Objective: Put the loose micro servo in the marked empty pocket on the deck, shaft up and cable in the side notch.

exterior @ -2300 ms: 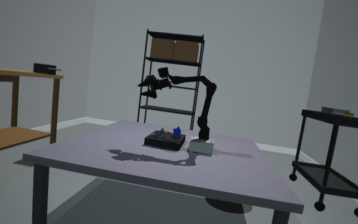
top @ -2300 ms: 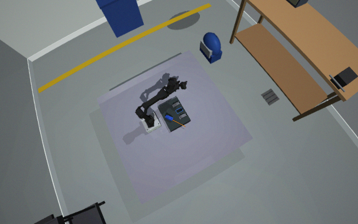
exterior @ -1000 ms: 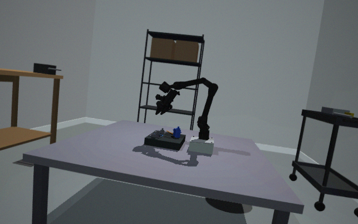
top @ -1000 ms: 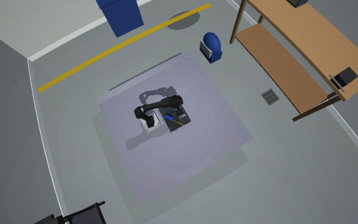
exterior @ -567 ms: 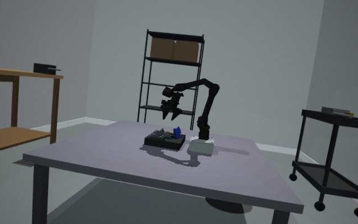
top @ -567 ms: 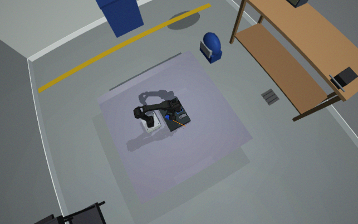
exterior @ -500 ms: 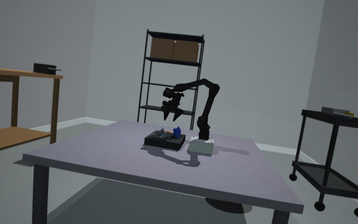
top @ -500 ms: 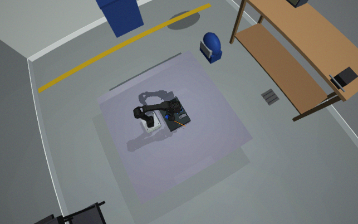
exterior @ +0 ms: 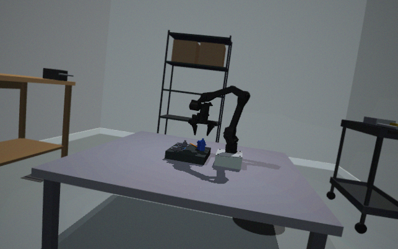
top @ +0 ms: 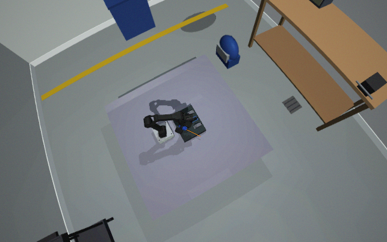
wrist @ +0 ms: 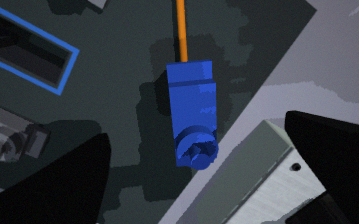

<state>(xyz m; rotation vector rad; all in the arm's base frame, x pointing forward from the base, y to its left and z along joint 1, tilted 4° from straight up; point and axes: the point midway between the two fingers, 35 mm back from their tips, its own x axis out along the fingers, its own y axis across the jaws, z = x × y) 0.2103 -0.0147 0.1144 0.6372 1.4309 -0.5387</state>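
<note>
My gripper tip is 10 mm short of the dark robot deck, 40 mm to the right of it and 120 mm above it.
</note>
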